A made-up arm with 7 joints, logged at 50 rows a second.
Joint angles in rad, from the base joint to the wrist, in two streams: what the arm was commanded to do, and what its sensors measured. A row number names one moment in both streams.
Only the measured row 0 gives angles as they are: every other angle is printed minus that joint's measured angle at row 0.
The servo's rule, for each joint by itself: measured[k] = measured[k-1] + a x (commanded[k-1-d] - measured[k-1]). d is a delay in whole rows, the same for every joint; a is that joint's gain. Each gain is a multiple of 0.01, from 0.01 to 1. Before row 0 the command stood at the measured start. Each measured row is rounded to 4 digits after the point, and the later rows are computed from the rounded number. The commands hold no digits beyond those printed.
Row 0, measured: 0.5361 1.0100 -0.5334 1.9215 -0.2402 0.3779 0.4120
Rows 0 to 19, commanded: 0.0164 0.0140 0.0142 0.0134 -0.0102 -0.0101 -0.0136; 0.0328 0.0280 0.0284 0.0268 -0.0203 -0.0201 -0.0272; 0.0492 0.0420 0.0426 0.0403 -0.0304 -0.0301 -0.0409; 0.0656 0.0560 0.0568 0.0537 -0.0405 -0.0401 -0.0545; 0.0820 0.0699 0.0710 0.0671 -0.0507 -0.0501 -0.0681; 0.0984 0.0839 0.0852 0.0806 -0.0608 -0.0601 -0.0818; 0.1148 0.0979 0.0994 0.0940 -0.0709 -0.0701 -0.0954; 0.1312 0.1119 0.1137 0.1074 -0.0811 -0.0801 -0.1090; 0.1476 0.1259 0.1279 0.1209 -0.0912 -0.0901 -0.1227; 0.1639 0.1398 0.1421 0.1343 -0.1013 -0.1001 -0.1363; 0.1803 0.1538 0.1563 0.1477 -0.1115 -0.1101 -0.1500; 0.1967 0.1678 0.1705 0.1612 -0.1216 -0.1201 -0.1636; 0.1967 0.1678 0.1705 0.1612 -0.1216 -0.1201 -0.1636; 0.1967 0.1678 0.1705 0.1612 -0.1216 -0.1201 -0.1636; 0.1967 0.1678 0.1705 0.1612 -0.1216 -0.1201 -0.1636; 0.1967 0.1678 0.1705 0.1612 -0.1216 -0.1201 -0.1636; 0.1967 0.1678 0.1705 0.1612 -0.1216 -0.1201 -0.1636; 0.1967 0.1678 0.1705 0.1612 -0.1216 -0.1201 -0.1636; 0.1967 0.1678 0.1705 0.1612 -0.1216 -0.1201 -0.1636; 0.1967 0.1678 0.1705 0.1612 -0.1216 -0.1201 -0.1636
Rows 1 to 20, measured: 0.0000 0.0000 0.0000 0.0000 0.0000 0.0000 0.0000; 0.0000 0.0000 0.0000 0.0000 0.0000 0.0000 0.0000; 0.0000 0.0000 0.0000 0.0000 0.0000 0.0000 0.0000; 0.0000 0.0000 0.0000 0.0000 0.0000 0.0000 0.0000; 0.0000 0.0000 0.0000 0.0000 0.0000 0.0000 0.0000; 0.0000 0.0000 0.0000 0.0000 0.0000 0.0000 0.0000; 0.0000 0.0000 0.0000 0.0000 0.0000 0.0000 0.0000; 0.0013 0.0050 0.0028 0.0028 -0.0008 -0.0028 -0.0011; 0.0038 0.0133 0.0079 0.0078 -0.0024 -0.0076 -0.0032; 0.0074 0.0236 0.0148 0.0146 -0.0046 -0.0139 -0.0062; 0.0121 0.0353 0.0232 0.0228 -0.0075 -0.0212 -0.0101; 0.0177 0.0478 0.0328 0.0321 -0.0110 -0.0293 -0.0147; 0.0242 0.0608 0.0433 0.0423 -0.0150 -0.0379 -0.0201; 0.0314 0.0742 0.0545 0.0532 -0.0195 -0.0469 -0.0261; 0.0394 0.0878 0.0663 0.0646 -0.0244 -0.0562 -0.0327; 0.0481 0.1015 0.0786 0.0764 -0.0297 -0.0657 -0.0399; 0.0574 0.1153 0.0913 0.0886 -0.0354 -0.0753 -0.0476; 0.0672 0.1292 0.1043 0.1010 -0.0415 -0.0850 -0.0558; 0.0776 0.1431 0.1175 0.1136 -0.0479 -0.0948 -0.0644; 0.0871 0.1520 0.1281 0.1236 -0.0538 -0.1019 -0.0723
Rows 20 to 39, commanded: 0.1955 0.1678 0.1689 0.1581 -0.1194 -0.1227 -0.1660; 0.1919 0.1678 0.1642 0.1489 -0.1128 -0.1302 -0.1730; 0.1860 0.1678 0.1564 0.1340 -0.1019 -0.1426 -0.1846; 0.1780 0.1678 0.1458 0.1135 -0.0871 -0.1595 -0.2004; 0.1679 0.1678 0.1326 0.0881 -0.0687 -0.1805 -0.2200; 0.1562 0.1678 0.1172 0.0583 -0.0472 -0.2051 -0.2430; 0.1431 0.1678 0.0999 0.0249 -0.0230 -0.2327 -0.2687; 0.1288 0.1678 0.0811 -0.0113 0.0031 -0.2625 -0.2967; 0.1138 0.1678 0.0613 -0.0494 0.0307 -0.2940 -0.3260; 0.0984 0.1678 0.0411 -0.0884 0.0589 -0.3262 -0.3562; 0.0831 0.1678 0.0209 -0.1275 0.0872 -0.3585 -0.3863; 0.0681 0.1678 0.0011 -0.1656 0.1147 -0.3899 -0.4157; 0.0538 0.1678 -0.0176 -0.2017 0.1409 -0.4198 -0.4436; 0.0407 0.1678 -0.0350 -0.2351 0.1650 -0.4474 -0.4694; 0.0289 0.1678 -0.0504 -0.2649 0.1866 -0.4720 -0.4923; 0.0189 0.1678 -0.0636 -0.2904 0.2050 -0.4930 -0.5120; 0.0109 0.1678 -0.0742 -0.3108 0.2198 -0.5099 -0.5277; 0.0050 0.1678 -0.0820 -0.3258 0.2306 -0.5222 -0.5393; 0.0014 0.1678 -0.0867 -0.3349 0.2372 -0.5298 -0.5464; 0.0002 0.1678 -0.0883 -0.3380 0.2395 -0.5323 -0.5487
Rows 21 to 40, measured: 0.0959 0.1577 0.1366 0.1315 -0.0592 -0.1070 -0.0796; 0.1040 0.1613 0.1434 0.1377 -0.0642 -0.1107 -0.0863; 0.1114 0.1636 0.1488 0.1426 -0.0688 -0.1133 -0.0925; 0.1182 0.1651 0.1531 0.1465 -0.0730 -0.1152 -0.0982; 0.1245 0.1661 0.1566 0.1496 -0.0769 -0.1166 -0.1034; 0.1303 0.1667 0.1594 0.1520 -0.0805 -0.1176 -0.1082; 0.1356 0.1671 0.1616 0.1539 -0.0838 -0.1183 -0.1126; 0.1404 0.1674 0.1631 0.1548 -0.0866 -0.1195 -0.1169; 0.1445 0.1675 0.1633 0.1536 -0.0887 -0.1225 -0.1214; 0.1478 0.1676 0.1619 0.1495 -0.0898 -0.1281 -0.1265; 0.1502 0.1677 0.1587 0.1419 -0.0896 -0.1369 -0.1324; 0.1516 0.1677 0.1535 0.1306 -0.0879 -0.1491 -0.1394; 0.1520 0.1677 0.1462 0.1154 -0.0846 -0.1648 -0.1477; 0.1513 0.1677 0.1369 0.0964 -0.0797 -0.1838 -0.1574; 0.1495 0.1677 0.1257 0.0738 -0.0731 -0.2058 -0.1685; 0.1466 0.1677 0.1128 0.0479 -0.0648 -0.2305 -0.1811; 0.1427 0.1677 0.0985 0.0193 -0.0549 -0.2573 -0.1951; 0.1379 0.1677 0.0830 -0.0115 -0.0435 -0.2856 -0.2104; 0.1323 0.1677 0.0666 -0.0439 -0.0308 -0.3148 -0.2268; 0.1260 0.1677 0.0498 -0.0770 -0.0171 -0.3442 -0.2441
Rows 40 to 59, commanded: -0.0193 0.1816 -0.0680 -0.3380 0.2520 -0.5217 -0.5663; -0.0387 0.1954 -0.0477 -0.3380 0.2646 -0.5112 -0.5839; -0.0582 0.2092 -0.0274 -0.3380 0.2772 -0.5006 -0.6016; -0.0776 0.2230 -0.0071 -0.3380 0.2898 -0.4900 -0.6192; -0.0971 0.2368 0.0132 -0.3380 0.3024 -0.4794 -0.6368; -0.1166 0.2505 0.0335 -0.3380 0.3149 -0.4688 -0.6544; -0.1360 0.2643 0.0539 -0.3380 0.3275 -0.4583 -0.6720; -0.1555 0.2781 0.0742 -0.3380 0.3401 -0.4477 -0.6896; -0.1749 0.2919 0.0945 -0.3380 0.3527 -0.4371 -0.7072; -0.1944 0.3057 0.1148 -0.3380 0.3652 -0.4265 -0.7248; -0.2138 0.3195 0.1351 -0.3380 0.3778 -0.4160 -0.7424; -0.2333 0.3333 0.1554 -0.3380 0.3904 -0.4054 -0.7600; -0.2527 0.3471 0.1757 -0.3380 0.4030 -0.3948 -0.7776; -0.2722 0.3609 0.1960 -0.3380 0.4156 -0.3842 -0.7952; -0.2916 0.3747 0.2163 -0.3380 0.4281 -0.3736 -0.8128; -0.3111 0.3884 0.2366 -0.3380 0.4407 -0.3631 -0.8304; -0.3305 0.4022 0.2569 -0.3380 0.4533 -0.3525 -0.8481; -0.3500 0.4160 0.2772 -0.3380 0.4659 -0.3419 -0.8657; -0.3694 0.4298 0.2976 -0.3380 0.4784 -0.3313 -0.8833; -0.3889 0.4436 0.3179 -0.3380 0.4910 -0.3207 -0.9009
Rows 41 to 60, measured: 0.1192 0.1677 0.0328 -0.1102 -0.0025 -0.3731 -0.2621; 0.1120 0.1677 0.0162 -0.1427 0.0126 -0.4008 -0.2805; 0.1046 0.1677 0.0002 -0.1737 0.0280 -0.4266 -0.2990; 0.0971 0.1677 -0.0147 -0.2025 0.0433 -0.4499 -0.3173; 0.0897 0.1677 -0.0282 -0.2284 0.0583 -0.4701 -0.3351; 0.0826 0.1677 -0.0399 -0.2508 0.0726 -0.4868 -0.3520; 0.0760 0.1677 -0.0496 -0.2691 0.0860 -0.4995 -0.3677; 0.0684 0.1727 -0.0533 -0.2836 0.0993 -0.5057 -0.3836; 0.0598 0.1809 -0.0522 -0.2950 0.1125 -0.5072 -0.3996; 0.0504 0.1911 -0.0472 -0.3040 0.1257 -0.5054 -0.4158; 0.0402 0.2026 -0.0392 -0.3111 0.1388 -0.5011 -0.4321; 0.0292 0.2149 -0.0287 -0.3167 0.1519 -0.4950 -0.4485; 0.0175 0.2277 -0.0163 -0.3212 0.1649 -0.4877 -0.4650; 0.0052 0.2409 -0.0023 -0.3247 0.1779 -0.4795 -0.4816; -0.0077 0.2543 0.0130 -0.3275 0.1909 -0.4706 -0.4982; -0.0211 0.2678 0.0293 -0.3297 0.2038 -0.4612 -0.5149; -0.0350 0.2814 0.0464 -0.3314 0.2167 -0.4515 -0.5317; -0.0493 0.2951 0.0641 -0.3328 0.2296 -0.4416 -0.5486; -0.0640 0.3089 0.0824 -0.3339 0.2425 -0.4315 -0.5655; -0.0791 0.3227 0.1011 -0.3348 0.2553 -0.4212 -0.5825
